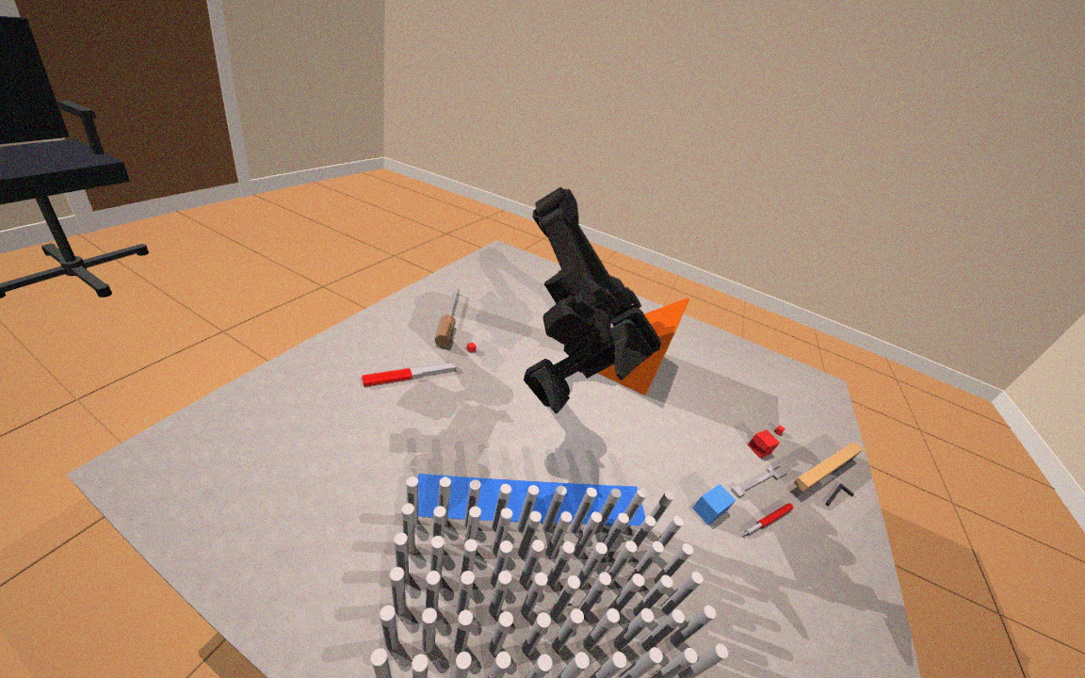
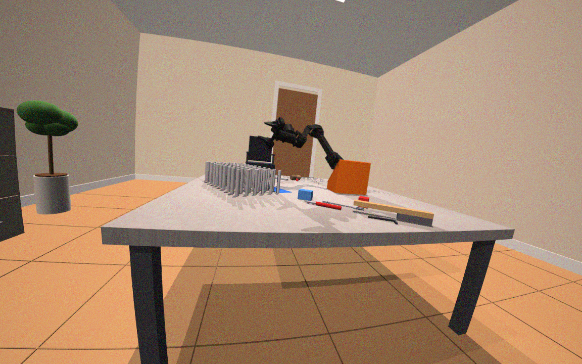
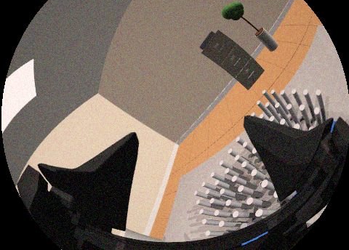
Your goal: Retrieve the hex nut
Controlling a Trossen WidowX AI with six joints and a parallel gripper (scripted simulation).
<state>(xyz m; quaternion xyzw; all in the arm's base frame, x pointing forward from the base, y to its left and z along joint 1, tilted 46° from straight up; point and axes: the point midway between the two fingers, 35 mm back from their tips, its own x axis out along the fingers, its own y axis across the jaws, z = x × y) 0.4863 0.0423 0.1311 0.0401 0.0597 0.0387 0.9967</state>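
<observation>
My gripper tip is 480 mm past the hook tool, 420 mm to the left of it and 300 mm above it. The rest, counted from my gripper tip: blue cube (170 mm behind, 290 mm to the left, 290 mm below); then red screwdriver (170 mm behind, 390 mm to the left, 300 mm below); then blue taped strip (40 mm behind, 20 mm to the right, 310 mm below).
</observation>
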